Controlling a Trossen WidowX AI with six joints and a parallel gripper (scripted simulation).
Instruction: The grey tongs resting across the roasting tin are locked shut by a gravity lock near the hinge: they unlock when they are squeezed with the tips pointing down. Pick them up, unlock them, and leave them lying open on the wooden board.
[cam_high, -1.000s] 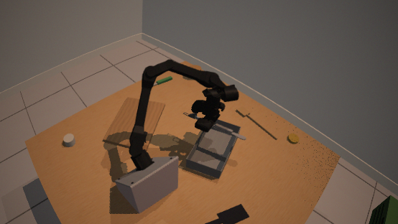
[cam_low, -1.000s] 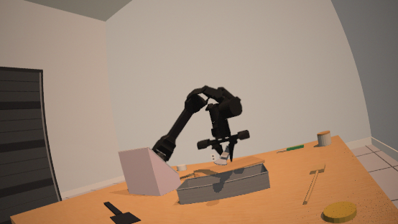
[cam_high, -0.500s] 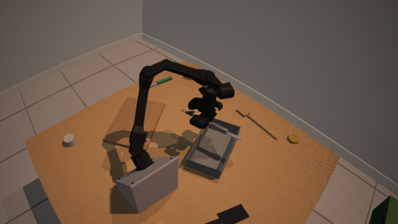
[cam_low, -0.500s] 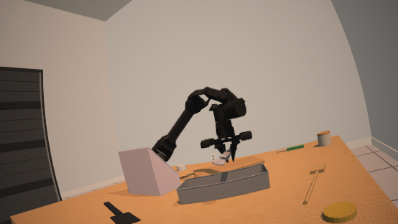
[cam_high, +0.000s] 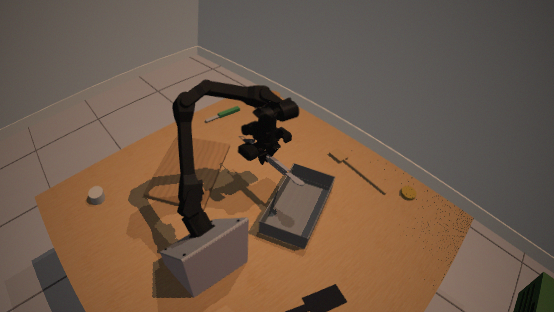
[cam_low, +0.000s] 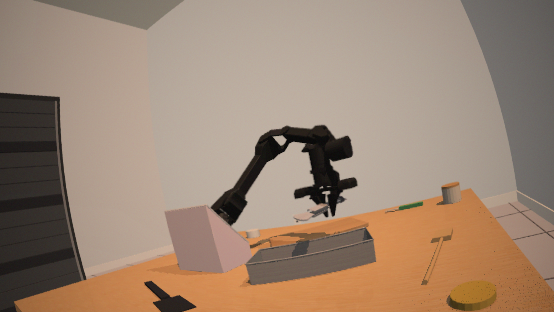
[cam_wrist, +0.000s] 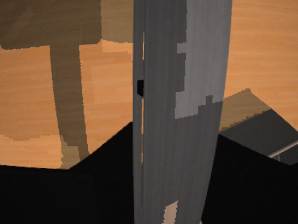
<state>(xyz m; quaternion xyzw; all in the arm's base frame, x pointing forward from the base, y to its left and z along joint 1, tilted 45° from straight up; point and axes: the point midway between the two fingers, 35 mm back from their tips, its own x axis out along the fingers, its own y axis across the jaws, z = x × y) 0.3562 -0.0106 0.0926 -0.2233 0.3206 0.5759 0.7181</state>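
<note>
My gripper tip is now 250 mm to the right of the wooden board, 130 mm past it and 90 mm above it. Also, from my gripper tip: black flat piece (400 mm to the right, 340 mm behind, 100 mm below); then green-handled tool (410 mm to the left, 210 mm ahead, 90 mm below); then grey roasting tin (170 mm to the right, 70 mm below, 20 mm behind).
</note>
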